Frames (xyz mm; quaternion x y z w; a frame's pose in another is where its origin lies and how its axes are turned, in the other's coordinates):
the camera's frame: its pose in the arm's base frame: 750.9 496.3 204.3 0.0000 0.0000 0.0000 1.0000
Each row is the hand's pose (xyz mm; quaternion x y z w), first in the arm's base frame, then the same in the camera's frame.
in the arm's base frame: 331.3 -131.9 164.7 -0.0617 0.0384 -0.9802 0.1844
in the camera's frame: -419.6 -628.2 -39.6 -0.0617 0.0384 -0.9802 0.1844
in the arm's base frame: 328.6 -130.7 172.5 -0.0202 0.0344 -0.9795 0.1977
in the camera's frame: -422.3 -627.0 -31.8 -0.0202 0.0344 -0.9795 0.1977
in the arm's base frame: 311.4 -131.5 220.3 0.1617 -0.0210 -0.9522 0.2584
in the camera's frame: -439.5 -627.8 16.0 0.1617 -0.0210 -0.9522 0.2584
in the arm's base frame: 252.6 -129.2 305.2 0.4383 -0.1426 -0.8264 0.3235
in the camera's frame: -498.3 -625.5 100.9 0.4383 -0.1426 -0.8264 0.3235
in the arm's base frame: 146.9 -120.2 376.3 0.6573 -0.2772 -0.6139 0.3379
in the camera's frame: -604.0 -616.5 172.0 0.6573 -0.2772 -0.6139 0.3379
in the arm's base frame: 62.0 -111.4 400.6 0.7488 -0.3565 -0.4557 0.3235
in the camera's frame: -688.9 -607.7 196.3 0.7488 -0.3565 -0.4557 0.3235
